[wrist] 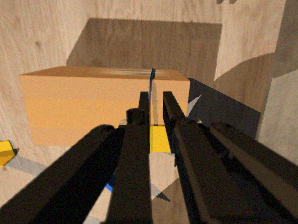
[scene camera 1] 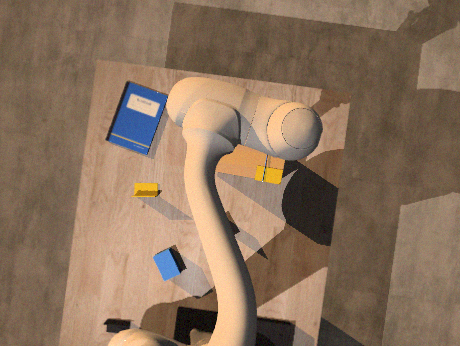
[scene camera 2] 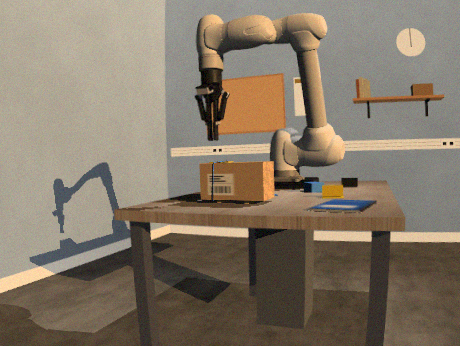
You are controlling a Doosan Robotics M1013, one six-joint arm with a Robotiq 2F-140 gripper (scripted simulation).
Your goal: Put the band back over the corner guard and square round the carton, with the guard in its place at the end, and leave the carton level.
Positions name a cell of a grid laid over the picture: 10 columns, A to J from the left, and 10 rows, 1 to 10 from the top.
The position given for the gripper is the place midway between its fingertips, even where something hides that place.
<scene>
In view: the gripper (scene camera 2: E5) and a brown carton (scene camera 2: F6).
The brown carton also shows in the wrist view (wrist: C5) and in scene camera 1 (scene camera 1: F5). The gripper is seen too in the wrist view (wrist: F5).
</scene>
